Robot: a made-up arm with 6 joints. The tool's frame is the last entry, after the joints. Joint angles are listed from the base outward. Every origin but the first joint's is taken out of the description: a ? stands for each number. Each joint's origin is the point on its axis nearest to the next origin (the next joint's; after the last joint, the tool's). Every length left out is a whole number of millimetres.
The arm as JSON. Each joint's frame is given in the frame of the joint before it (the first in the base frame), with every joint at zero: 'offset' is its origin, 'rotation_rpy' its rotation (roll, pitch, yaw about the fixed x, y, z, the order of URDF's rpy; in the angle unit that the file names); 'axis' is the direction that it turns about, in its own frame. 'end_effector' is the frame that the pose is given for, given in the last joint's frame.
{
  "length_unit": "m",
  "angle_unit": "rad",
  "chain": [
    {
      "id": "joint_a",
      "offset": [
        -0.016,
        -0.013,
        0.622
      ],
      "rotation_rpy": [
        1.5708,
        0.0,
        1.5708
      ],
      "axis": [
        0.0,
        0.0,
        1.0
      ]
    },
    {
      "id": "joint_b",
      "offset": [
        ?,
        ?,
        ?
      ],
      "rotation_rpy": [
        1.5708,
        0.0,
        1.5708
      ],
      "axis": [
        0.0,
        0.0,
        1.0
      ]
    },
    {
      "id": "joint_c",
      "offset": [
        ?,
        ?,
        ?
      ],
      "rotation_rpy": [
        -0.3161,
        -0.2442,
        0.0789
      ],
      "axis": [
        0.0,
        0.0,
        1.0
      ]
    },
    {
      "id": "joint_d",
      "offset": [
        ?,
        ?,
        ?
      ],
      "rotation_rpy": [
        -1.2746,
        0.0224,
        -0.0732
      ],
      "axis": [
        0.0,
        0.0,
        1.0
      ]
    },
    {
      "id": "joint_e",
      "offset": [
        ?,
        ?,
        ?
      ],
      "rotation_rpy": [
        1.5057,
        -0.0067,
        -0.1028
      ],
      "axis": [
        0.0,
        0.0,
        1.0
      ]
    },
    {
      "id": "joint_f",
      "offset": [
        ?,
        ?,
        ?
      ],
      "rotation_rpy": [
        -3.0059,
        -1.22,
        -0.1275
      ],
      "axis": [
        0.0,
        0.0,
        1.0
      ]
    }
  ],
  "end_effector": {
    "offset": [
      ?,
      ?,
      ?
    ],
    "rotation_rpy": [
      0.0,
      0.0,
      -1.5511
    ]
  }
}
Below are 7 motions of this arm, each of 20 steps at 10 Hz.
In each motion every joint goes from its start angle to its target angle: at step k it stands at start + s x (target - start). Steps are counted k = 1, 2, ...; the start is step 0. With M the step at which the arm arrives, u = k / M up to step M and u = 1 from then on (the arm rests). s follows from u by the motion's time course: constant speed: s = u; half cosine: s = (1 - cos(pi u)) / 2; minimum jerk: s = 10 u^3 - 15 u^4 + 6 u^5.
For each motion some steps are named. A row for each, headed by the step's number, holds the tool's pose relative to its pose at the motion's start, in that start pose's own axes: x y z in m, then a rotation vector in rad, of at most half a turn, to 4 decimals.
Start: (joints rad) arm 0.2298 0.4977 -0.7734 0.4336 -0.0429 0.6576
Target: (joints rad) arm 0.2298 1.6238 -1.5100 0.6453 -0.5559 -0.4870
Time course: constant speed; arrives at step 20
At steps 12, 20:
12: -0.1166 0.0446 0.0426 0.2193 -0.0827 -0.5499
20: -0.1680 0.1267 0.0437 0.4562 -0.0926 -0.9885

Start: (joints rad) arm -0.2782 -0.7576 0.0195 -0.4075 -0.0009 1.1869
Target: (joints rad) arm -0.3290 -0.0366 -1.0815 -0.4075 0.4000 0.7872
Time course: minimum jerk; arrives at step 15
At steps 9, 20:
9: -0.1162 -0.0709 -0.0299 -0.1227 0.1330 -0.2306
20: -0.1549 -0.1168 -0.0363 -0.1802 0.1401 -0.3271

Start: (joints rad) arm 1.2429 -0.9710 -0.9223 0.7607 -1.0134 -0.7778
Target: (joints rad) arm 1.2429 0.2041 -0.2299 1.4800 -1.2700 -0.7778
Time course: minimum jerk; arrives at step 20
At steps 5, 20:
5: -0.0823 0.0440 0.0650 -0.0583 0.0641 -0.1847
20: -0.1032 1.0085 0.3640 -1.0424 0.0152 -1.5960

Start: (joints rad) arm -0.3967 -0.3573 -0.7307 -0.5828 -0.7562 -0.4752
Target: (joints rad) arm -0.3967 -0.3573 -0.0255 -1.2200 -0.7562 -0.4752
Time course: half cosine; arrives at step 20
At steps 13, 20:
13: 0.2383 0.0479 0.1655 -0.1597 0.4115 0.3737
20: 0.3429 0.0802 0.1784 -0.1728 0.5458 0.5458

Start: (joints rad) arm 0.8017 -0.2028 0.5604 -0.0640 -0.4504 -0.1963
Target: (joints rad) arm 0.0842 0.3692 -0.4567 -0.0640 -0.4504 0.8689
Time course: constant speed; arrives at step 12
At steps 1, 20:
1: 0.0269 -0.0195 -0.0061 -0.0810 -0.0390 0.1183
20: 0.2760 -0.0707 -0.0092 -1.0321 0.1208 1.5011

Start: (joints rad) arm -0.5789 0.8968 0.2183 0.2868 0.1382 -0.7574
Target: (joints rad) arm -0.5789 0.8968 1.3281 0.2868 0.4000 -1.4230
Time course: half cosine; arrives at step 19
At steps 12, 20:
12: -0.3646 0.0882 0.3371 -0.5474 0.6917 -0.8492
20: -0.3951 0.2093 0.5158 -0.8941 0.9375 -1.1527

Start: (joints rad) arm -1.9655 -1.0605 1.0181 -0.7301 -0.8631 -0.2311
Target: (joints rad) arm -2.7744 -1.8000 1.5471 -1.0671 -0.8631 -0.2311
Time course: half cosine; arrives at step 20
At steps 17, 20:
17: -0.0587 -0.0301 -0.0974 -0.5455 -0.2588 0.7413
20: -0.0624 -0.0334 -0.1015 -0.5733 -0.2742 0.7896

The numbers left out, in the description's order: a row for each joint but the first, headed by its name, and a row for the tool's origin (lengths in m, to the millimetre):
joint_b: 0.417 -0.027 0.0
joint_c: -0.054 -0.029 0.0
joint_d: -0.221 -0.345 0.0
joint_e: -0.021 0.218 0.0
joint_f: -0.039 0.025 0.0
tool: -0.198 -0.019 0.0

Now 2 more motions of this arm.
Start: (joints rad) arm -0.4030 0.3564 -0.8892 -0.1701 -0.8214 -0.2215
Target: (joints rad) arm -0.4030 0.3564 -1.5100 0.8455 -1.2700 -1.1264
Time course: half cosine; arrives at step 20
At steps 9, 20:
9: -0.1239 0.0036 -0.2364 0.3790 -0.3900 -0.5050
20: -0.0828 0.1468 -0.5582 1.1825 -0.6208 -1.0636

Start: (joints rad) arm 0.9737 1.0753 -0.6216 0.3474 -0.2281 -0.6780
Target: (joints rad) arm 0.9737 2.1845 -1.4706 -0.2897 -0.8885 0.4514
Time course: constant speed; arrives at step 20
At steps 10, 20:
10: 0.1896 0.1126 0.2006 -0.1554 -0.1879 0.9214
20: 0.2431 0.3513 0.3344 -0.2298 -0.3490 1.8719

